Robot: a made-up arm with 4 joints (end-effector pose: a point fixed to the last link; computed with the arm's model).
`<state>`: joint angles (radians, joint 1 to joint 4).
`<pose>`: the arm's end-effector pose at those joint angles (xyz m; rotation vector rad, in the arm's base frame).
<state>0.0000 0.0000 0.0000 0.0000</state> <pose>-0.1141 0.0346 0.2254 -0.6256 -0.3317 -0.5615</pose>
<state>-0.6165 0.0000 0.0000 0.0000</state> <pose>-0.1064 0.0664 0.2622 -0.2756 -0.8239 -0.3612</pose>
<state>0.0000 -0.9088 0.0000 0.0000</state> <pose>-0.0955 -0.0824 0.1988 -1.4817 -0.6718 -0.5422</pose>
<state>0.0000 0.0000 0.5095 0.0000</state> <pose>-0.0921 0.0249 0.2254 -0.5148 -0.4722 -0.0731</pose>
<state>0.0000 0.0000 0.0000 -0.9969</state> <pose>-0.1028 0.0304 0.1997 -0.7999 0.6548 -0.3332</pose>
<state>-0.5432 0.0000 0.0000 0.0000</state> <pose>-0.1057 0.0628 0.2575 -0.3188 -0.7672 -0.3866</pose>
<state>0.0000 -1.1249 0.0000 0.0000</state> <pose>-0.0931 -0.1105 0.2087 -1.6861 -0.7510 -0.5244</pose>
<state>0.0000 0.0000 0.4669 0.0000</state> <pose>-0.0941 0.0252 0.2254 -0.5249 -0.4613 -0.1139</pose>
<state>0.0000 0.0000 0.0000 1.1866</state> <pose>-0.1472 0.0367 0.2273 -0.2615 -1.4925 -0.7174</pose>
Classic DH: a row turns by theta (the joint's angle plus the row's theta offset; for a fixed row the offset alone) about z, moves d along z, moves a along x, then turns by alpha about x. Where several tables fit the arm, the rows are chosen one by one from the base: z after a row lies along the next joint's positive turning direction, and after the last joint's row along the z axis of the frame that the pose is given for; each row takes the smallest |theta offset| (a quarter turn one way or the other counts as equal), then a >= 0, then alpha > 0; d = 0 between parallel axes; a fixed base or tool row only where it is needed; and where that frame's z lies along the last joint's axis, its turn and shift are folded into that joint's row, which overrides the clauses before.
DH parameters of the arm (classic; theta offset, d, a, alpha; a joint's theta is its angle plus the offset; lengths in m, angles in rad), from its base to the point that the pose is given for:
base (fixed): 0.2953 0.338 -0.1636 -2.2223
joint 1: -1.5674 -0.0024 -0.0146 -1.7747
joint 2: -0.9289 0.0859 0.1198 -1.4504
joint 3: 1.3849 -0.142 0.0456 -1.4332
joint 4: 0.1864 0.0544 -0.0221 2.1083
tool (fixed): 2.6508 0.0231 0 0

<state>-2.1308 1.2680 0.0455 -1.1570</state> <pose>-0.2979 -0.0148 0.2829 -0.2713 -0.8544 1.7471</pose>
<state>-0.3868 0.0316 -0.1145 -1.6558</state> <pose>-0.0970 0.0610 0.2085 -0.7650 0.9848 -0.0587</pose>
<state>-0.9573 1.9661 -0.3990 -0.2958</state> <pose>-0.2552 -0.0449 0.4375 0.8447 0.5190 0.7637</pose>
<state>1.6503 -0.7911 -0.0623 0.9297</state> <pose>-0.2942 -0.0393 0.2797 -1.8040 0.0778 0.0446</pose>
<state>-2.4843 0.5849 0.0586 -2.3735</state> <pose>-0.2445 0.0813 0.2594 -1.4777 -0.7777 0.9182</pose>
